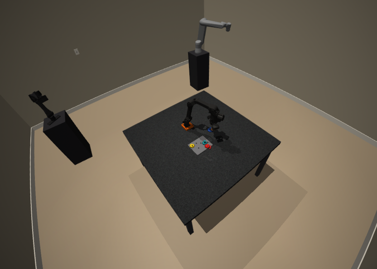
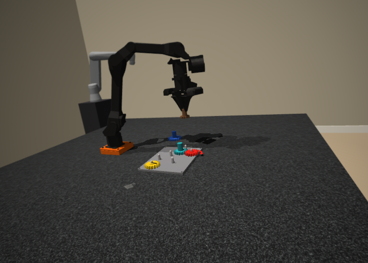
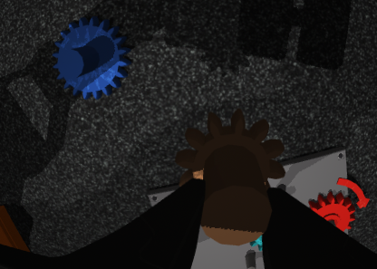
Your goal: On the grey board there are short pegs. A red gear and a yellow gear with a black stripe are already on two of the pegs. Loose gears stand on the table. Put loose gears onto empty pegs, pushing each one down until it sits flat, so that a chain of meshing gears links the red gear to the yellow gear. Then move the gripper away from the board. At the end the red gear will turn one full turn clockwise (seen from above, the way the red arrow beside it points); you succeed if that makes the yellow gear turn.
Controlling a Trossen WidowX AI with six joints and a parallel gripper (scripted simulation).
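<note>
The teal gear lies 30 mm ahead of my gripper tip, 120 mm to the right of it and 120 mm below it. From my gripper tip the other things lie so: red gear (70 mm ahead, 120 mm to the right, 130 mm below); then yellow gear (20 mm behind, 250 mm to the right, 130 mm below); then brown gear (10 mm below).
</note>
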